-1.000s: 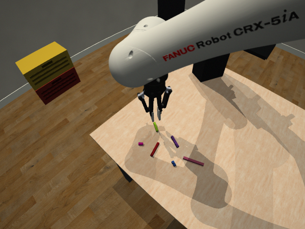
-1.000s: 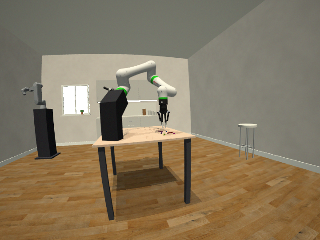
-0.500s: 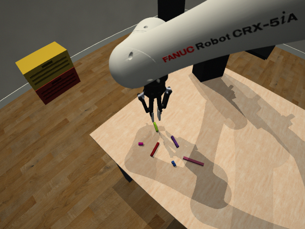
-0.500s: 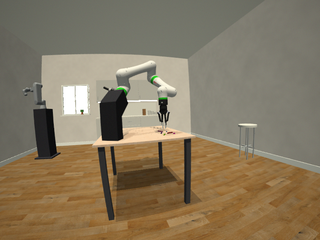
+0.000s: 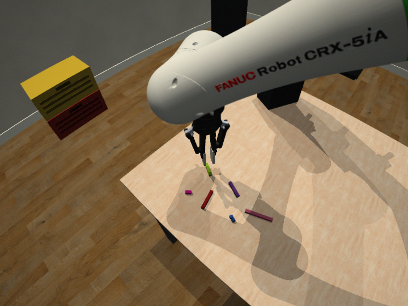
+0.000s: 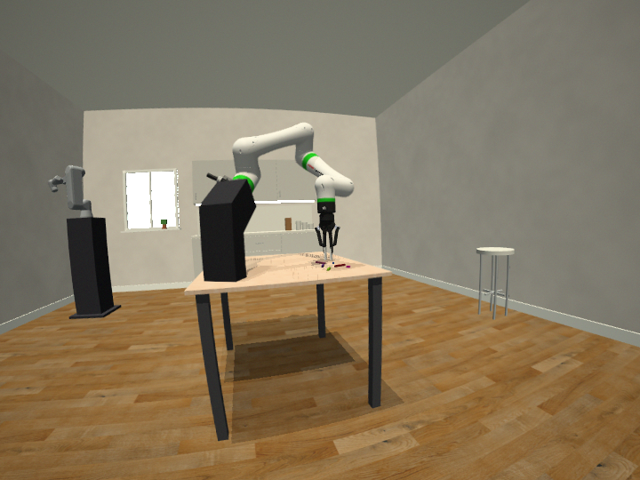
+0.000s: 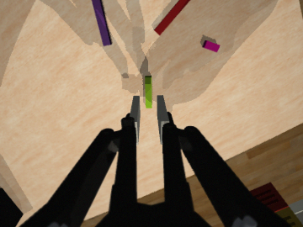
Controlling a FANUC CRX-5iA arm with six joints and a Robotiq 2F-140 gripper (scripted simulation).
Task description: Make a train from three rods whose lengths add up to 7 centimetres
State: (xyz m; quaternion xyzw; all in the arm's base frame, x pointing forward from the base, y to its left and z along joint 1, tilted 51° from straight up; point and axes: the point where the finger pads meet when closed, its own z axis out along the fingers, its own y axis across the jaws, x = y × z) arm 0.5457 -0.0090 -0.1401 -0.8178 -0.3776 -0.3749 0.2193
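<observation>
Right now the lime rod is 8 cm below my hand. The rest, counted from my hand: magenta rod 11 cm ahead, 2 cm to the left, 8 cm below; red rod 9 cm ahead, 8 cm to the left, 8 cm below; purple rod 12 cm to the left, 8 cm below.
</observation>
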